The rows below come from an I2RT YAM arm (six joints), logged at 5 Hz.
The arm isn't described. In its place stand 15 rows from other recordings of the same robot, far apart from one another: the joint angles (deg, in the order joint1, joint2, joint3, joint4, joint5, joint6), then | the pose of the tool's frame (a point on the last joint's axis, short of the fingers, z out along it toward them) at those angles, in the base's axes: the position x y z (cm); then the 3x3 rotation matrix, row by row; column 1 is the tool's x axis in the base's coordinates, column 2 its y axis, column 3 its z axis.
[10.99 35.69 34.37 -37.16 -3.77 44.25] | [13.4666, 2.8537, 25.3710], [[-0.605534, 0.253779, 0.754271], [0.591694, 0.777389, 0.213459], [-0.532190, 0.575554, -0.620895]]
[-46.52 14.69 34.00 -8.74 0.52 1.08] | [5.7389, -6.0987, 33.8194], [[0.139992, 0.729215, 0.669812], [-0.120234, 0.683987, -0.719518], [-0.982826, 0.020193, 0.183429]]
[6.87 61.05 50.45 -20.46 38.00 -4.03] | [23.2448, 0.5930, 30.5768], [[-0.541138, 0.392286, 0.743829], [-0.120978, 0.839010, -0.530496], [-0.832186, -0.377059, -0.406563]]
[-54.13 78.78 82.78 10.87 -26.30 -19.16] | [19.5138, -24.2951, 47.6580], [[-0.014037, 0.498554, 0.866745], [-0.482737, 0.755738, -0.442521], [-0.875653, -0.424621, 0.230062]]
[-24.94 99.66 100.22 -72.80 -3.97 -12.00] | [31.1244, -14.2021, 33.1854], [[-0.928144, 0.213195, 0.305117], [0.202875, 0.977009, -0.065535], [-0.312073, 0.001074, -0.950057]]
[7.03 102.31 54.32 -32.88 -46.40 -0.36] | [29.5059, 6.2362, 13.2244], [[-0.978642, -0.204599, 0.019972], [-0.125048, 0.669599, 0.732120], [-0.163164, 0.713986, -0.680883]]
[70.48 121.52 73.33 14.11 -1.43 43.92] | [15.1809, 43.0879, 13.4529], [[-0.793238, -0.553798, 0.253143], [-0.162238, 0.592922, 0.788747], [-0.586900, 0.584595, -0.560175]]
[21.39 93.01 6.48 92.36 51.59 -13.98] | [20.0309, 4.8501, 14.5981], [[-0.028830, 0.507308, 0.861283], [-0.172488, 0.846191, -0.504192], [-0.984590, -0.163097, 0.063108]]
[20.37 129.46 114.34 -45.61 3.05 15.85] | [46.3309, 17.0007, 21.5782], [[-0.874955, -0.087562, 0.476222], [-0.033945, 0.992186, 0.120065], [-0.483013, 0.088886, -0.871090]]
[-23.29 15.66 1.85 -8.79 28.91 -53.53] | [9.8940, -6.1327, 14.4133], [[-0.817810, 0.165545, 0.551164], [-0.414368, 0.495227, -0.763577], [-0.399358, -0.852845, -0.336405]]
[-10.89 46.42 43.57 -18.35 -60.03 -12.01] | [17.4001, -0.2070, 31.9299], [[-0.201944, -0.757337, 0.621014], [-0.067001, 0.643276, 0.762697], [-0.977103, 0.112413, -0.180648]]
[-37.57 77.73 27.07 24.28 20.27 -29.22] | [20.0001, -16.9415, 17.2306], [[-0.706665, 0.541966, 0.454860], [-0.034138, 0.616003, -0.787004], [-0.706725, -0.571676, -0.416806]]
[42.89 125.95 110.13 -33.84 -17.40 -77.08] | [35.6856, 34.6026, 23.5857], [[0.646379, -0.721230, 0.249041], [-0.669014, -0.378763, 0.639499], [-0.366898, -0.579970, -0.727338]]
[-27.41 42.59 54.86 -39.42 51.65 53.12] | [10.9469, -8.8217, 35.9012], [[0.480885, 0.867229, 0.129090], [0.309696, -0.030265, -0.950354], [-0.820267, 0.496989, -0.283131]]
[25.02 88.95 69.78 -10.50 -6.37 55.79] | [32.5741, 15.6393, 29.9536], [[-0.672031, 0.085514, 0.735569], [0.593330, 0.656532, 0.465752], [-0.443097, 0.749435, -0.491948]]
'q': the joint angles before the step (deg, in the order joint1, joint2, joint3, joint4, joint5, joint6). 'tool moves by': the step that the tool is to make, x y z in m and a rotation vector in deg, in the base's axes. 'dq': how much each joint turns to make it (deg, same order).
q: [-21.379 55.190 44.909 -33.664 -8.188 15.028]
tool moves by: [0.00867 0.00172 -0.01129 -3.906 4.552 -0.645]
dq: [2.308 2.899 -0.349 0.179 5.805 -1.575]
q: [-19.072 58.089 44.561 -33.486 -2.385 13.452]
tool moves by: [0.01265 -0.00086 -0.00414 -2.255 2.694 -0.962]
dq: [1.492 3.780 1.402 0.527 3.862 -0.180]
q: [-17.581 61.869 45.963 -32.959 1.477 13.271]
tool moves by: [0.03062 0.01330 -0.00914 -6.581 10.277 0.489]
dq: [6.671 9.555 5.526 -4.288 10.813 -0.444]
